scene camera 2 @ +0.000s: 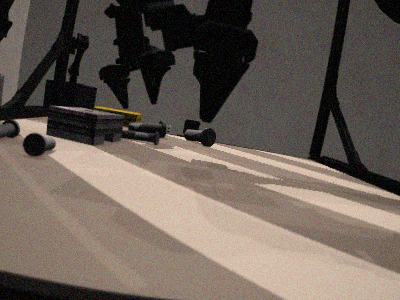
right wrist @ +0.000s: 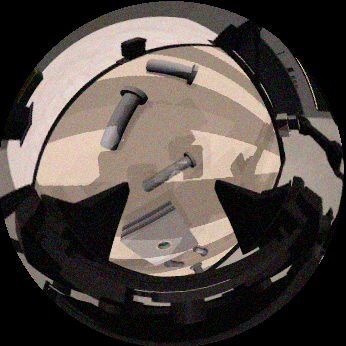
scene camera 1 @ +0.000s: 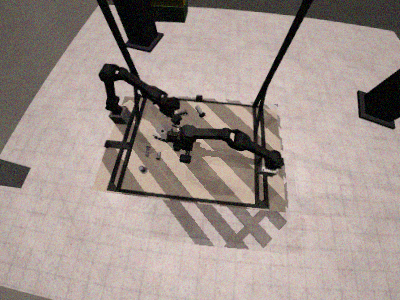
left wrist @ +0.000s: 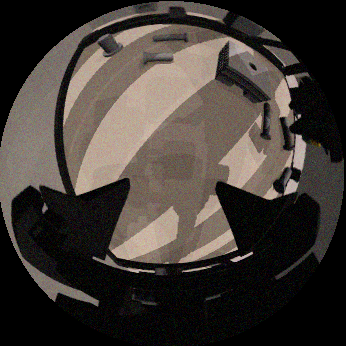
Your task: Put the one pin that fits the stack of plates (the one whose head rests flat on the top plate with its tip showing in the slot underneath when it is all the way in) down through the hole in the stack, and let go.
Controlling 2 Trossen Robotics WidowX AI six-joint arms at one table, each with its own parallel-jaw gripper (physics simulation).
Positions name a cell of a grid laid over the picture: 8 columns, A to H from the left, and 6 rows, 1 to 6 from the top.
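There is a grey stack of plates (scene camera 2: B3), and I find it again in the right wrist view (right wrist: D5) and in the left wrist view (left wrist: F2). As for my left gripper (scene camera 2: E3), which the left wrist view shows too (left wrist: E4), it is open and holds nothing. My right gripper (scene camera 2: C3) is open as well and holds nothing; the right wrist view shows it (right wrist: D4), and so does the left wrist view (left wrist: G3).
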